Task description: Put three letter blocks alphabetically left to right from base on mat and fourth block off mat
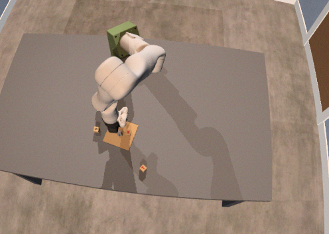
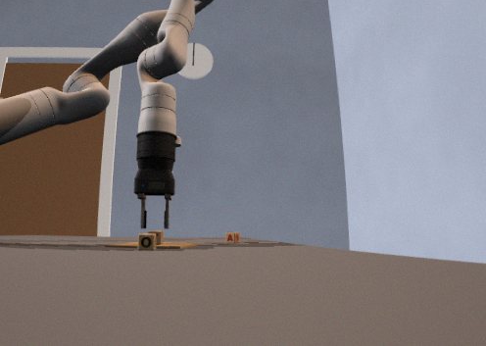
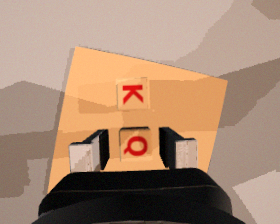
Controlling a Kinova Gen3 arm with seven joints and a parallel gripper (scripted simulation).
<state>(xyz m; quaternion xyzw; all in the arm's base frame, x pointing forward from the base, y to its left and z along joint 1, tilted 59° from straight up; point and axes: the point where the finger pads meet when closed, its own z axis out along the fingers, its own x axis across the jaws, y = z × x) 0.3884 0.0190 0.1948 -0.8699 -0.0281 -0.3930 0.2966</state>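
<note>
The orange mat is 5 cm below my hand.
</note>
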